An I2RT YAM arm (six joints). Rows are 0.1 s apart.
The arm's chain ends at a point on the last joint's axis. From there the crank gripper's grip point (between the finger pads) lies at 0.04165 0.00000 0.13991 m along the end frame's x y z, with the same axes.
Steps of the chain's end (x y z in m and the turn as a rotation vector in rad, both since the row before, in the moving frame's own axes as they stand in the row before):
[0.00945, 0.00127, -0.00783, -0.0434, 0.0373, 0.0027]
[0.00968, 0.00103, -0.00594, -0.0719, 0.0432, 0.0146]
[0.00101, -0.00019, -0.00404, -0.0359, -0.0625, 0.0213]
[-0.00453, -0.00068, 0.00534, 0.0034, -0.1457, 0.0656]
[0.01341, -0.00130, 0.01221, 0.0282, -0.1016, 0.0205]
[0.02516, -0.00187, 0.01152, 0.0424, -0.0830, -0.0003]
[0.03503, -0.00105, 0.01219, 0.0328, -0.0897, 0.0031]
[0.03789, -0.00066, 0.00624, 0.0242, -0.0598, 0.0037]
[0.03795, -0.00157, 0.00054, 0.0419, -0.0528, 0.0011]
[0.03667, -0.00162, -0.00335, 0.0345, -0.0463, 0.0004]
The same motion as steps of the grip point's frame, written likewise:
[0.01463, 0.00742, -0.00961, -0.0434, 0.0373, 0.0027]
[0.01560, 0.01166, -0.00825, -0.0719, 0.0432, 0.0146]
[-0.00787, 0.00567, -0.00182, -0.0359, -0.0625, 0.0213]
[-0.02534, 0.00089, 0.00990, 0.0034, -0.1457, 0.0656]
[-0.00096, -0.00459, 0.01567, 0.0282, -0.1016, 0.0205]
[0.01342, -0.00788, 0.01436, 0.0424, -0.0830, -0.0003]
[0.02234, -0.00558, 0.01528, 0.0328, -0.0897, 0.0031]
[0.02946, -0.00394, 0.00844, 0.0242, -0.0598, 0.0037]
[0.03051, -0.00743, 0.00242, 0.0419, -0.0528, 0.0011]
[0.03015, -0.00646, -0.00166, 0.0345, -0.0463, 0.0004]

